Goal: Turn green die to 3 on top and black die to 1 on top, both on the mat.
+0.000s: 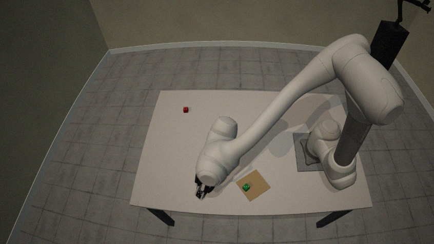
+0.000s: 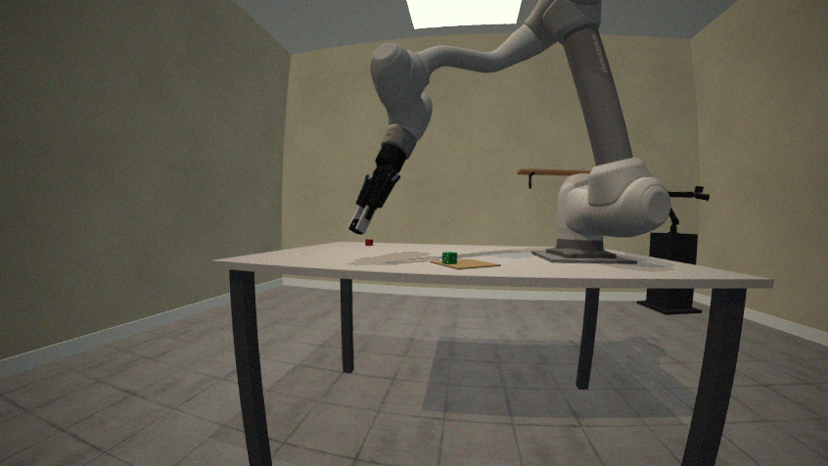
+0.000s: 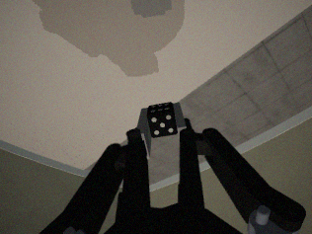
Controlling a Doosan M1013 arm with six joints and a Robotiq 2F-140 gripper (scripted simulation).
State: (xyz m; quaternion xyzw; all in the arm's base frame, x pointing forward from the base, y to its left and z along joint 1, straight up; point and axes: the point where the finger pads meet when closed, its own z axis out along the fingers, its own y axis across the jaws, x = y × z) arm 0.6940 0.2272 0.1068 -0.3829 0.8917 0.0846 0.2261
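The black die lies 2 cm below my hand, 1 cm to the left of it and 1 cm ahead of it. From my hand the other things lie so: red die: 63 cm to the right, 11 cm ahead, 10 cm below; green die: 23 cm behind, 10 cm below, 4 cm to the right; tan mat: 27 cm behind, 12 cm below, 6 cm to the right.
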